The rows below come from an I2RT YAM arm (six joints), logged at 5 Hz.
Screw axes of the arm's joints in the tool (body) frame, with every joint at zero. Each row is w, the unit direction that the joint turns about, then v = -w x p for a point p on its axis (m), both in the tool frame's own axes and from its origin. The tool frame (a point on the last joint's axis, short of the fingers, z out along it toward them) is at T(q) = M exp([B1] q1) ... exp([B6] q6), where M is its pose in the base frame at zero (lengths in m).
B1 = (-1, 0, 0, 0.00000, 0.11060, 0.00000)
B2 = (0, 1, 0, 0.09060, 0.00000, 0.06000)
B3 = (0, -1, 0, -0.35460, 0.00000, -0.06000)
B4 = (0, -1, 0, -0.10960, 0.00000, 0.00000)
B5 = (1, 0, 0, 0.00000, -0.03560, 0.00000)
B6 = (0, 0, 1, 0.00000, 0.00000, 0.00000)
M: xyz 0.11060 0.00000 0.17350 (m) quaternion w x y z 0.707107 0 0.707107 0
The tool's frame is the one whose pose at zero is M.
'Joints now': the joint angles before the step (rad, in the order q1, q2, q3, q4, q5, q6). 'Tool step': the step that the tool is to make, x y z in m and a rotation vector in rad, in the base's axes. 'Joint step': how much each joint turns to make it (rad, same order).
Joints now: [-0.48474 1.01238 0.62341 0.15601 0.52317 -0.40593]
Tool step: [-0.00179 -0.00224 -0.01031 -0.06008 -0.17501 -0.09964]
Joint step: [-0.00001 0.02220 -0.09764 0.27498 0.09393 0.05155]
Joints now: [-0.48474 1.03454 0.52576 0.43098 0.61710 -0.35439]
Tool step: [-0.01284 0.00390 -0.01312 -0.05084 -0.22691 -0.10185]
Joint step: [0.00171 0.00057 -0.13074 0.30915 0.10406 0.07555]
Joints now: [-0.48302 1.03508 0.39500 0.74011 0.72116 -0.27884]
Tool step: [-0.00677 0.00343 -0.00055 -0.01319 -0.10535 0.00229]
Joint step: [-0.00019 -0.02117 -0.03969 0.08512 0.00249 0.04964]
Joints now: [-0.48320 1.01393 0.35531 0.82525 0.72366 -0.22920]
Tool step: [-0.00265 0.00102 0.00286 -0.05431 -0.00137 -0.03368]
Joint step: [0.00159 0.00787 -0.01605 0.09896 0.02492 -0.07239]
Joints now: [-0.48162 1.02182 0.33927 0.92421 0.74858 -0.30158]
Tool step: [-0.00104 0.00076 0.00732 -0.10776 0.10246 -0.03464]
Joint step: [-0.00004 0.01337 -0.00272 0.11089 -0.00761 -0.19993]
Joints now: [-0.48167 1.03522 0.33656 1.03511 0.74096 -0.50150]
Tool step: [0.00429 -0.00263 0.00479 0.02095 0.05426 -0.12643]
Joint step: [0.01358 0.02828 0.03943 -0.01501 0.13028 -0.07477]
